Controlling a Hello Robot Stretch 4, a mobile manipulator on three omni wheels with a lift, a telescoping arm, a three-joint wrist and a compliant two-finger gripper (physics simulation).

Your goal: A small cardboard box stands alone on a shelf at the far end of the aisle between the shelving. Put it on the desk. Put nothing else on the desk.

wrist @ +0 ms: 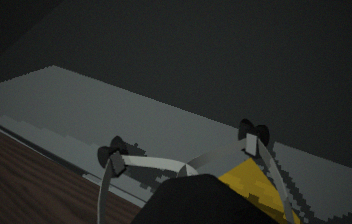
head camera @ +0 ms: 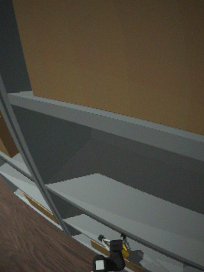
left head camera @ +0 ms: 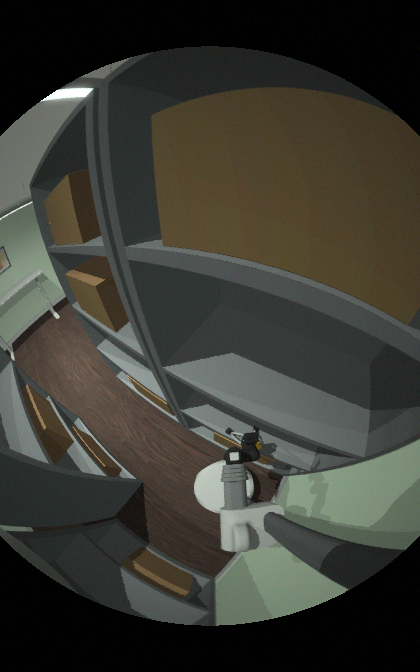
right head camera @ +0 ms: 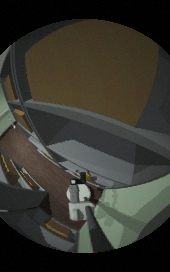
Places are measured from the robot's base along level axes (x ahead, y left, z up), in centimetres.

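Where they show: gripper, fingertip midpoint: (wrist: 182, 141) (head camera: 111, 235) (right head camera: 81, 169); robot's base, link origin: (right head camera: 78, 192).
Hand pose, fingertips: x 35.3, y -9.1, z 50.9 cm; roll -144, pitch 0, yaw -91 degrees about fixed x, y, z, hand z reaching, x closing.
Note:
Things, the pixels of their top centre, and the offset from my fingertips. Level surfaces: height alone.
- small yellow box-like thing, top centre: (head camera: 121, 250) (right head camera: 86, 175) dx -9.7, dy -4.7, dz +4.1 cm
- low shelf board, surface height: dz -0.4 cm
- very large cardboard box, top centre: (right head camera: 85, 40) dx +9.7, dy -1.5, dz +118.1 cm
A small yellow box-like thing (head camera: 126, 250) (left head camera: 258, 445) (right head camera: 88, 177) (wrist: 255, 185) lies on a low shelf board (wrist: 75, 100). It looks like the small box; in the wrist view the gripper's dark body hides part of it, and shadows fall across it. My gripper (head camera: 112, 237) (left head camera: 243, 430) (wrist: 182, 141) is open and empty. Its fingers stand wide apart over the shelf, and the yellow thing shows behind and to the right of them in the wrist view. A white desk-like table (left head camera: 22, 286) stands far off at the left of the left head view.
A very large cardboard box (head camera: 110, 55) (left head camera: 280, 190) (right head camera: 90, 70) fills an upper shelf. Other cardboard boxes (left head camera: 97, 297) (left head camera: 52, 430) (left head camera: 160, 575) stand on shelving on both sides of the wooden aisle floor (left head camera: 100, 390). A green wall (left head camera: 350, 495) is close at the right.

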